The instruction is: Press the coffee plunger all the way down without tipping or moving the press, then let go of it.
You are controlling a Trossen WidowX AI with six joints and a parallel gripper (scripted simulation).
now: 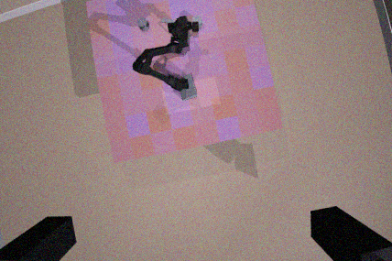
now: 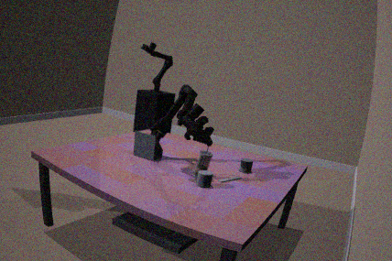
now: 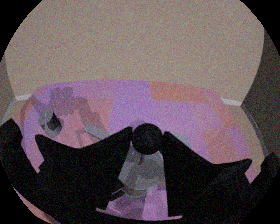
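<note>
My gripper tip is now 90 mm above the coffee press, 30 mm past it and 10 mm to the right of it.
</note>
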